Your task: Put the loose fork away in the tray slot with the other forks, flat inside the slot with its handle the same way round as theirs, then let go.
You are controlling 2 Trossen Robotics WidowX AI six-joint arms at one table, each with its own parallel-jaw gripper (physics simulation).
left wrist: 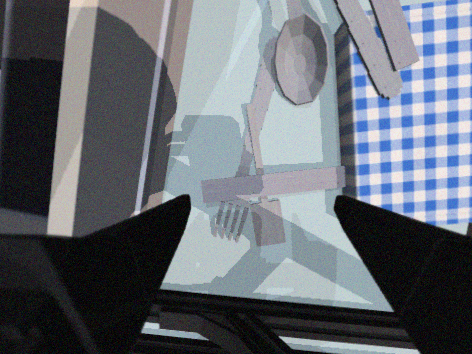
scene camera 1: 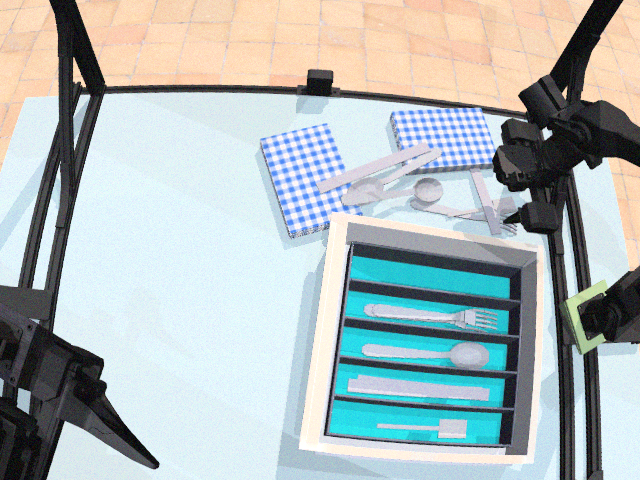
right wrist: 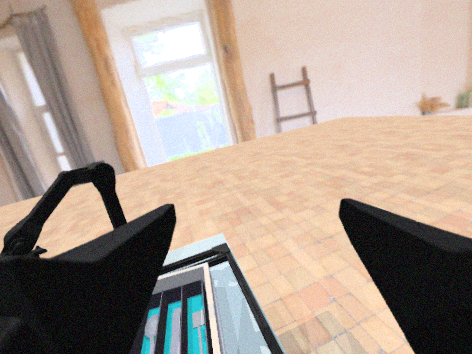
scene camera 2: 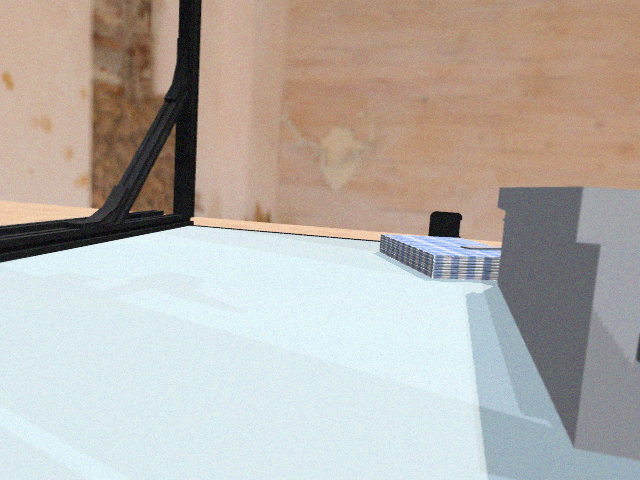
Scene:
The left gripper shows in the left wrist view and in scene camera 1; in the right wrist view it is hidden by the right gripper, in scene camera 2 it is out of frame. The same spot on a cutlery tray: (right wrist: 191,297) is (scene camera 1: 500,420). One and the same spot on the left gripper: (scene camera 1: 515,218) is (left wrist: 124,223).

